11 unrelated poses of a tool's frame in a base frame.
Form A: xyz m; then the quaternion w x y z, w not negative.
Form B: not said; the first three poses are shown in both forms.
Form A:
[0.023 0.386 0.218 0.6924 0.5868 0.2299 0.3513]
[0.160 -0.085 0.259 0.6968 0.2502 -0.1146 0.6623]
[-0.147 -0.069 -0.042 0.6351 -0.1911 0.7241 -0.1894]
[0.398 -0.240 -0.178 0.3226 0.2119 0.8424 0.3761]
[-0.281 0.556 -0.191 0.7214 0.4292 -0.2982 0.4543]
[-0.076 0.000 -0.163 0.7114 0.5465 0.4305 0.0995]
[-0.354 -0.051 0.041 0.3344 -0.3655 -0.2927 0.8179]
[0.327 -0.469 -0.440 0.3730 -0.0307 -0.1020 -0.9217]
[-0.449 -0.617 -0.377 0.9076 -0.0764 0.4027 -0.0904]
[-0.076 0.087 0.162 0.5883 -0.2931 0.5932 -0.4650]
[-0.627 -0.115 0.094 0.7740 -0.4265 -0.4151 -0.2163]
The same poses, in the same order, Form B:
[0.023 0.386 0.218 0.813 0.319 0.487 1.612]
[0.160 -0.085 0.259 0.349 -0.160 0.923 1.600]
[-0.147 -0.069 -0.042 -0.247 0.937 -0.245 1.765]
[0.398 -0.240 -0.178 0.224 0.890 0.397 2.485]
[-0.281 0.556 -0.191 0.620 -0.431 0.656 1.530]
[-0.076 0.000 -0.163 0.778 0.613 0.142 1.559]
[-0.354 -0.051 0.041 -0.388 -0.311 0.868 2.460]
[0.327 -0.469 -0.440 -0.033 -0.110 -0.993 2.377]
[-0.449 -0.617 -0.377 -0.182 0.959 -0.215 0.866]
[-0.076 0.087 0.162 -0.362 0.734 -0.575 1.884]
[-0.627 -0.115 0.094 -0.674 -0.656 -0.342 1.371]

